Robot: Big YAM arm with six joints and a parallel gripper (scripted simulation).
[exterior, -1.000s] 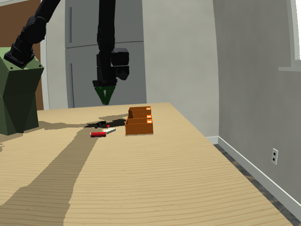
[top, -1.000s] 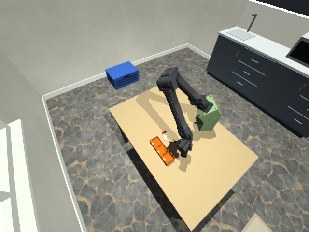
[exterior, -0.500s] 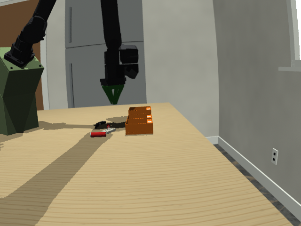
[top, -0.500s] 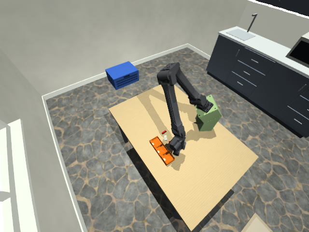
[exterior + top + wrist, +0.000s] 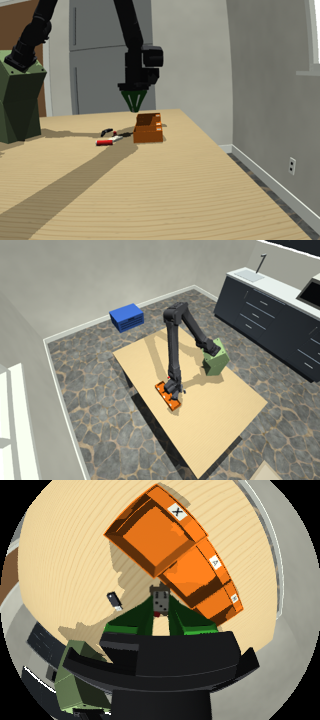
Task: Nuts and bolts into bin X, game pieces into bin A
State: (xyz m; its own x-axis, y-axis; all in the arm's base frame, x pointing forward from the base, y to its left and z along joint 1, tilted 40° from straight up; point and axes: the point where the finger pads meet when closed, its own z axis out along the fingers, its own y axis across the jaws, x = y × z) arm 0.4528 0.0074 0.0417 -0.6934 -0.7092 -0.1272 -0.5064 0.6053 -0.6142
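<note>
My gripper is now 5 cm above the orange three-compartment bin tray, 4 cm short of it and 3 cm to the left of it. Round my hand: black USB stick 10 cm behind, 7 cm below, 4 cm to the left; dark bolt 11 cm behind, 7 cm below, 1 cm to the right; white die right at my hand.
</note>
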